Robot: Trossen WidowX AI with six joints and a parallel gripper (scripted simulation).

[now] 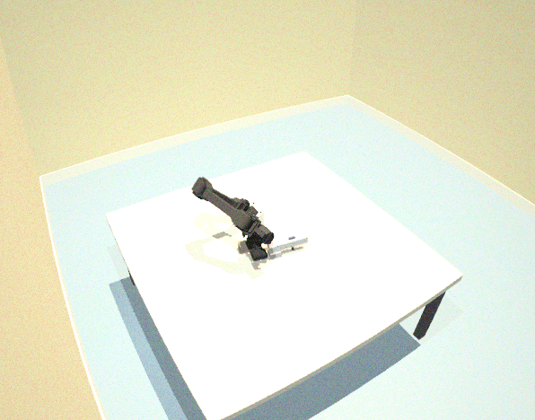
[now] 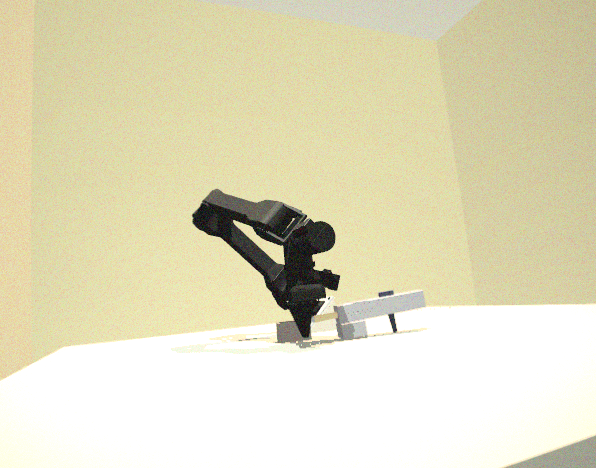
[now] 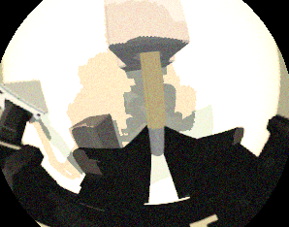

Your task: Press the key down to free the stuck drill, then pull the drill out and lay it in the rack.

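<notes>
The tan drill is 5 cm to the left of my gripper tip, 4 cm above it and 1 cm ahead of it. Also, from my gripper tip: grey sleeve 15 cm to the left, 4 cm above, 3 cm ahead; dark blue key 17 cm to the left, 4 cm above, 3 cm ahead.
</notes>
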